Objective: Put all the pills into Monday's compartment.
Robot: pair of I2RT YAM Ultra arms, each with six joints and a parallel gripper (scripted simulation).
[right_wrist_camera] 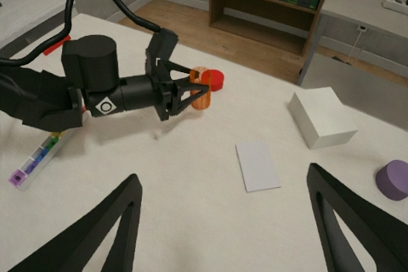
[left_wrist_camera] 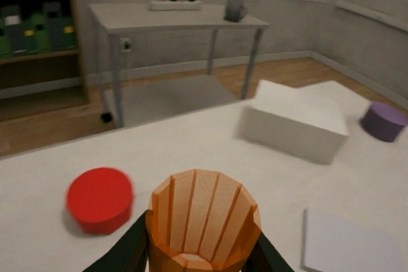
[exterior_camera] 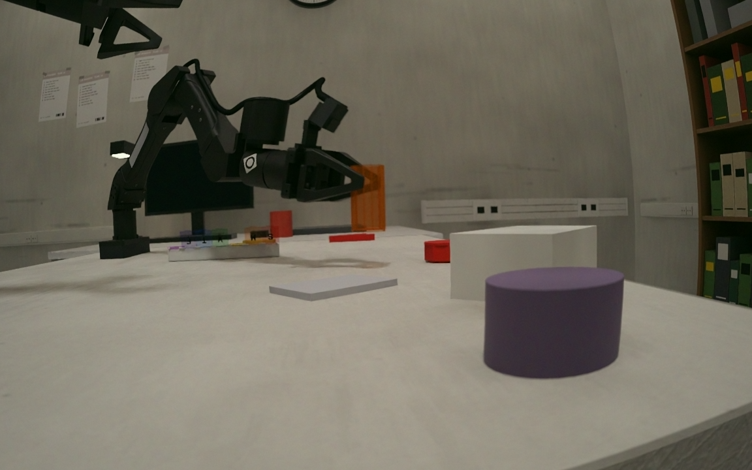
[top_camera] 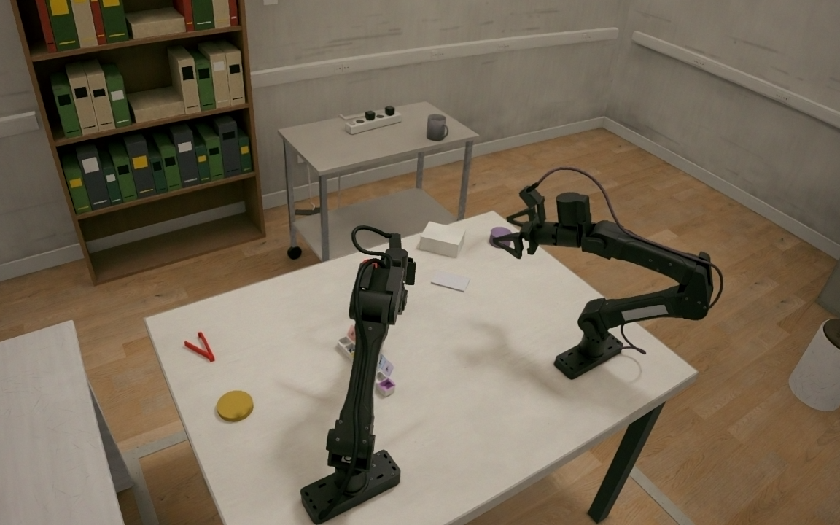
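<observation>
The red cap lies 100 mm ahead of my left hand, 90 mm below it and 20 mm to the left of it. From my left hand the other things lie so: white box 240 mm to the right, 100 mm ahead, 80 mm below; then flat white card 150 mm to the right, 100 mm below, 60 mm behind; then orange pill bottle 40 mm below.
</observation>
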